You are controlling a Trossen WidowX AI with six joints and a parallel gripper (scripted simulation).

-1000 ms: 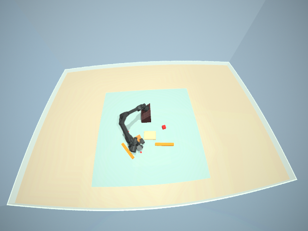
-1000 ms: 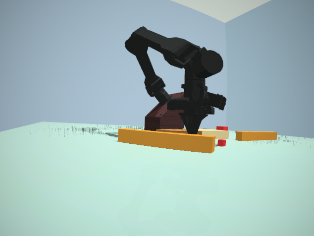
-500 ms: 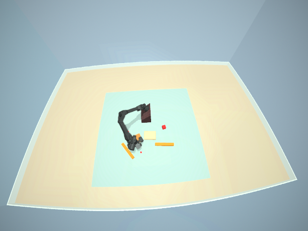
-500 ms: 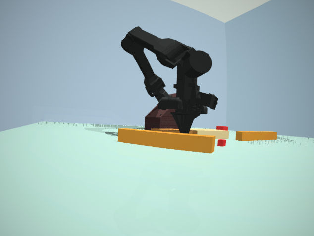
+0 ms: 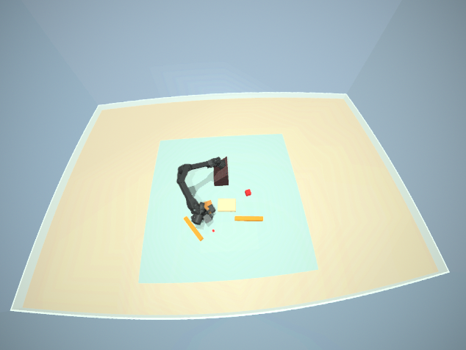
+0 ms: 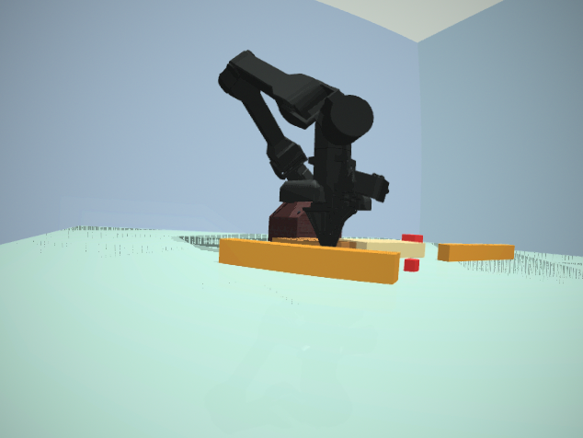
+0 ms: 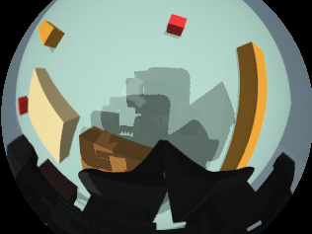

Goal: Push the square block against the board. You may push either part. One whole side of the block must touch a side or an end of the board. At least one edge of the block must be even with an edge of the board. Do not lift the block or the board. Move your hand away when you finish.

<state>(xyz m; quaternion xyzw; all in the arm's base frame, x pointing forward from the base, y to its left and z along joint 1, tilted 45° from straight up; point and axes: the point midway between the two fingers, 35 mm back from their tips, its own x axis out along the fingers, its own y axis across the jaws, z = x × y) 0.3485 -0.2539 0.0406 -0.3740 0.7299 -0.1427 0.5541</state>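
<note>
The orange square block is 70 mm behind my gripper tip and 20 mm to the left of it. From my gripper tip the other things lie so: red cube 380 mm to the left, 130 mm behind, 10 mm above; then cream square block 190 mm to the left, 60 mm behind.
</note>
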